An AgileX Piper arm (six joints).
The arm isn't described. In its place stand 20 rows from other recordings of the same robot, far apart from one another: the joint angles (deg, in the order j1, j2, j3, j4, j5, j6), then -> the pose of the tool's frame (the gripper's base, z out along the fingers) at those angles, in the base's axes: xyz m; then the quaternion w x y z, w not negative.
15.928 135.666 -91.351 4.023 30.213 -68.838 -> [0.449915, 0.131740, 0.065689, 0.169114, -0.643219, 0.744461, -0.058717]
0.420 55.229 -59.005 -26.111 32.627 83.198 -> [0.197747, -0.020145, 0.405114, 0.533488, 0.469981, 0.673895, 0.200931]
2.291 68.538 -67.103 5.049 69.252 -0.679 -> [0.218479, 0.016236, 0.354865, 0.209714, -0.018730, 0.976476, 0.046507]
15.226 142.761 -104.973 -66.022 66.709 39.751 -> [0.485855, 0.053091, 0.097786, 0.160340, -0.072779, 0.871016, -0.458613]
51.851 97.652 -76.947 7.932 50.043 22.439 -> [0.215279, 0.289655, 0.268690, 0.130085, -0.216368, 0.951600, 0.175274]
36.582 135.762 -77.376 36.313 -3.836 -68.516 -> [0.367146, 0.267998, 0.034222, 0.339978, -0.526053, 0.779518, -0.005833]
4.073 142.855 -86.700 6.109 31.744 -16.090 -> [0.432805, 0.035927, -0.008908, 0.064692, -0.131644, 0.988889, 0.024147]
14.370 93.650 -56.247 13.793 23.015 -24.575 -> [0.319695, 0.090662, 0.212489, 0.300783, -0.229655, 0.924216, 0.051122]
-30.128 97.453 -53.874 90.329 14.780 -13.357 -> [0.317405, -0.157360, 0.204044, 0.349291, 0.685325, 0.575553, 0.277606]
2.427 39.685 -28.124 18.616 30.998 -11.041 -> [0.130615, 0.020510, 0.273183, 0.444963, -0.016838, 0.889464, 0.102854]
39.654 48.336 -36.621 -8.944 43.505 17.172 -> [0.122494, 0.088881, 0.282957, 0.331468, -0.217003, 0.912703, 0.100059]
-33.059 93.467 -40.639 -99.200 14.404 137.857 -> [0.241004, -0.183525, 0.168561, 0.380794, 0.574108, 0.718324, -0.096991]
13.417 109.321 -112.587 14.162 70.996 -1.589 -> [0.399936, 0.117045, 0.356210, 0.220017, -0.114492, 0.957662, 0.146179]
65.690 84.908 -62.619 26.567 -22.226 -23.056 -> [0.157676, 0.311656, 0.358525, 0.632485, -0.311550, 0.615634, 0.351986]
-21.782 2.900 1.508 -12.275 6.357 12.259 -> [0.055814, -0.024610, 0.191496, 0.657841, 0.148111, 0.725984, -0.135113]
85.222 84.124 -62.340 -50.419 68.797 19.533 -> [0.087801, 0.265421, 0.295237, 0.340263, -0.606815, 0.684372, -0.218247]
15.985 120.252 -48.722 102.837 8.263 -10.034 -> [0.317744, 0.104286, 0.044782, 0.071293, 0.593493, 0.771553, 0.217691]
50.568 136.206 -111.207 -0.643 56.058 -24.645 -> [0.315466, 0.382283, 0.137137, 0.119373, -0.607732, 0.784801, 0.022343]
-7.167 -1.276 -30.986 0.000 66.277 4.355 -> [-0.017214, 0.002165, 0.280479, 0.507246, 0.086498, 0.857359, -0.012450]
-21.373 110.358 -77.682 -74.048 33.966 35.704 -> [0.379873, -0.201158, 0.229883, 0.249957, 0.016833, 0.871973, -0.420596]
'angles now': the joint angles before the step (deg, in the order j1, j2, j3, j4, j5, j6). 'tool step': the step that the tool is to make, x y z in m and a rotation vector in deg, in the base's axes. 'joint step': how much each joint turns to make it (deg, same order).
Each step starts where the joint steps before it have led.
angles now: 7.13, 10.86, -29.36, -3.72, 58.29, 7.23
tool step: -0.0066, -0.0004, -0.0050, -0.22, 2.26, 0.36
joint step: 0.11, -1.36, 0.22, 0.40, 3.39, -0.48
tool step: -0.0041, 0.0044, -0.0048, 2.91, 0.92, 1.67
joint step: 0.12, -1.28, 0.73, 3.47, 1.10, -0.20
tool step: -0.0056, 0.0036, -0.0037, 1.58, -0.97, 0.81
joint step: -1.72, -2.25, 0.76, 3.25, 0.39, -1.83
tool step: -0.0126, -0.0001, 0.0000, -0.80, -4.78, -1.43
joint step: -2.99, -4.91, -0.01, 0.71, 0.33, -2.12
